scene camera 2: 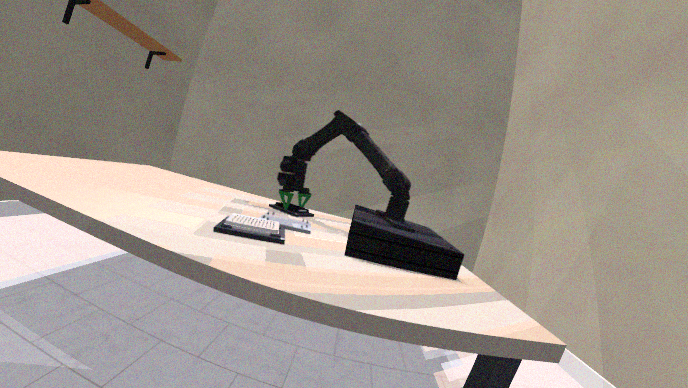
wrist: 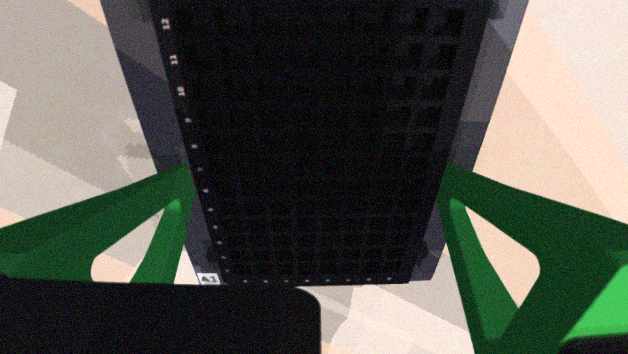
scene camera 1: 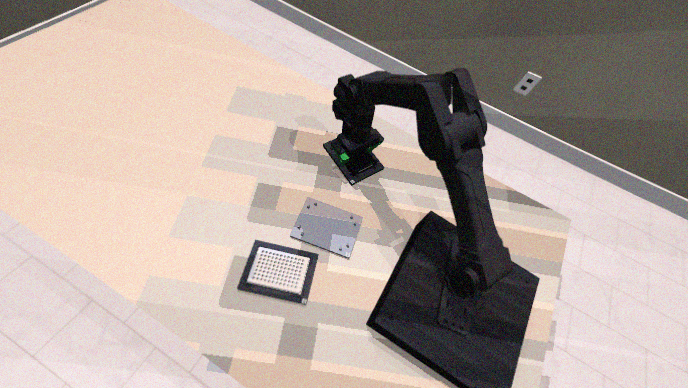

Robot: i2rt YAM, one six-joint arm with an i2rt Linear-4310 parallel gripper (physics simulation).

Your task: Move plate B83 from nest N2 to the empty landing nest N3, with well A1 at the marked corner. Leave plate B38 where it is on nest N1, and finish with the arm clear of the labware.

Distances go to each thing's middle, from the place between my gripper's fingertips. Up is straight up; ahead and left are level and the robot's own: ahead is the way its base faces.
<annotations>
I see my gripper 240 mm to the right of the grey nest plate [scene camera 1: 327, 227].
</annotations>
